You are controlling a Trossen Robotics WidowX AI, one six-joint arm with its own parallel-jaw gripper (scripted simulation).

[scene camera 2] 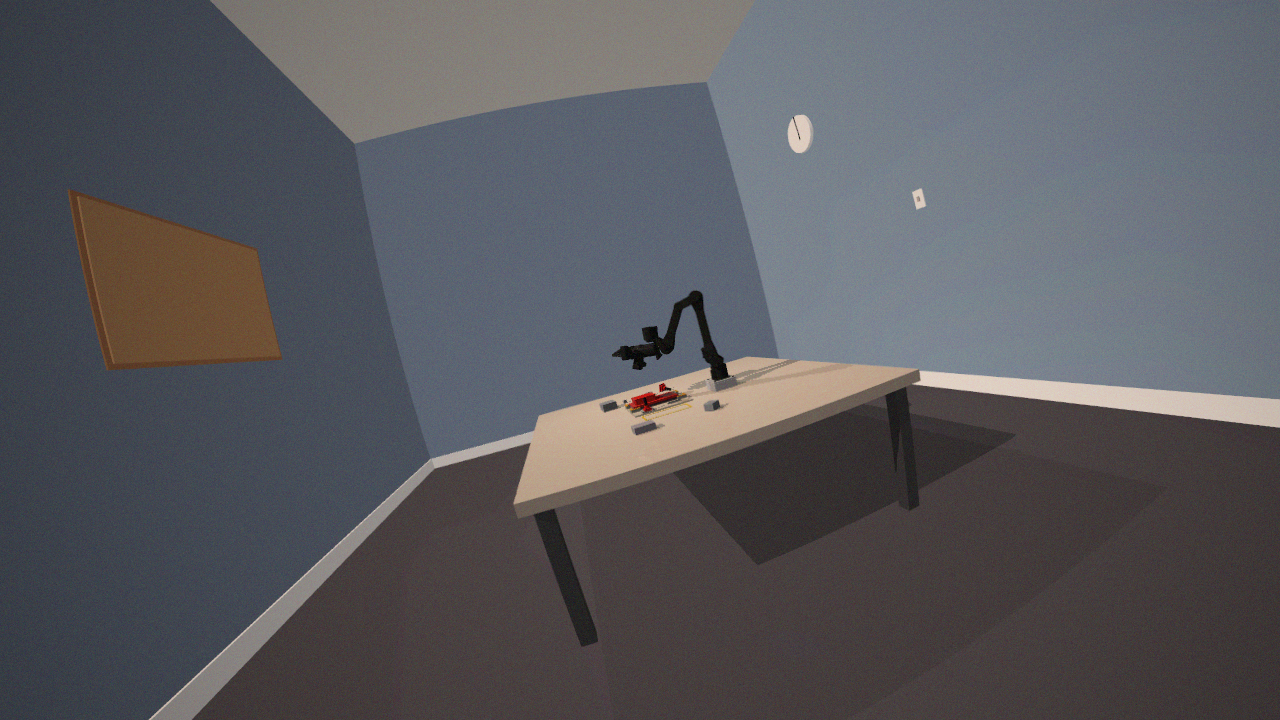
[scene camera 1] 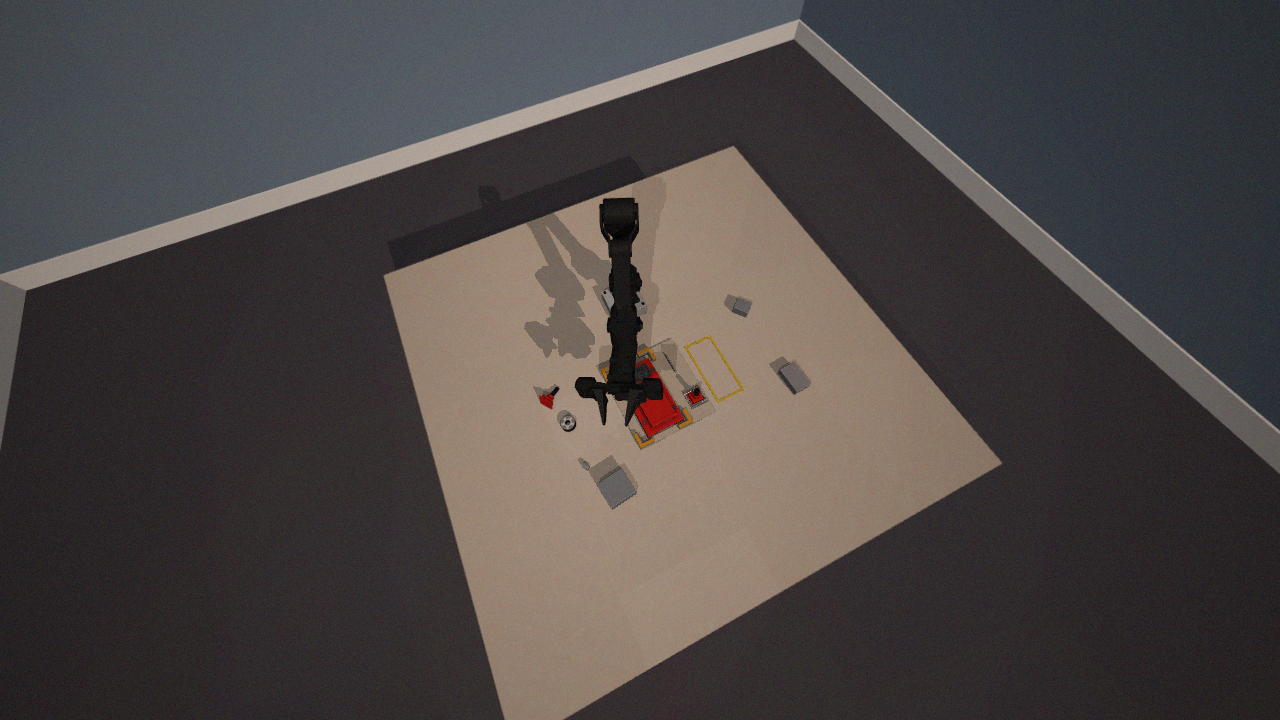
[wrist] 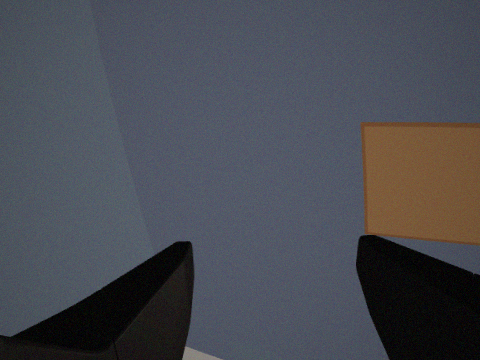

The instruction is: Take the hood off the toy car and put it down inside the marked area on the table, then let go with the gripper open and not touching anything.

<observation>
In view: the gripper (scene camera 1: 614, 425).
The gripper also shows in the wrist view (wrist: 276, 255).
</observation>
